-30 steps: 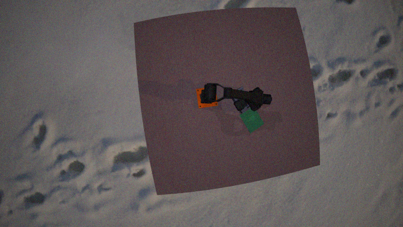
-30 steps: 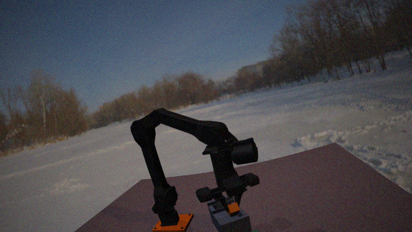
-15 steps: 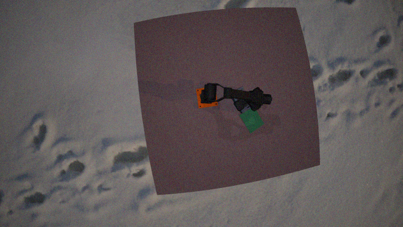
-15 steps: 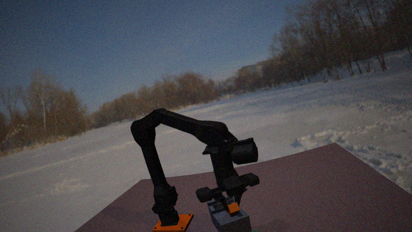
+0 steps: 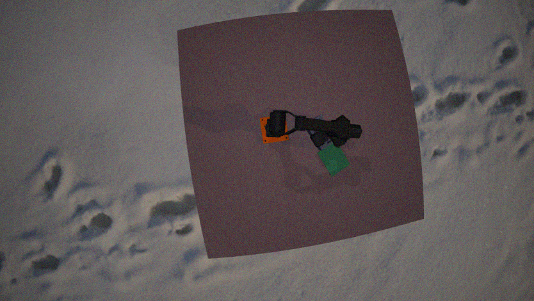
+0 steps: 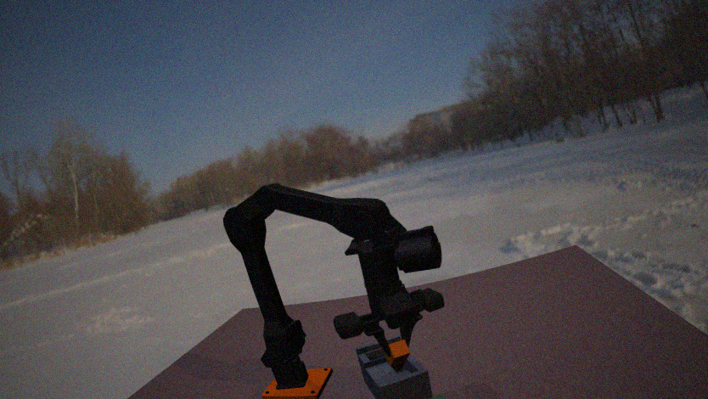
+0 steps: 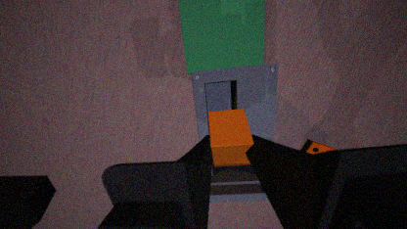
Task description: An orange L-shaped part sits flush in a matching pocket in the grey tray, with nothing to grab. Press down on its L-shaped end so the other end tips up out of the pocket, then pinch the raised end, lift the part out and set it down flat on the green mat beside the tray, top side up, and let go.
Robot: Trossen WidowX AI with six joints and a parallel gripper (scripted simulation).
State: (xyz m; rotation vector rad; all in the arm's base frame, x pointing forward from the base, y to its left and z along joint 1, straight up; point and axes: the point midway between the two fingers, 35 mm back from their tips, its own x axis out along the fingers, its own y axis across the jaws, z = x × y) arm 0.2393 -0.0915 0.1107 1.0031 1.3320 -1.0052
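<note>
The green mat is 20 mm ahead of my gripper tip, 150 mm to the right of it and 100 mm below it. The rest, counted from my gripper tip: orange L-shaped part (20 mm behind, 30 mm to the left, 30 mm below).
</note>
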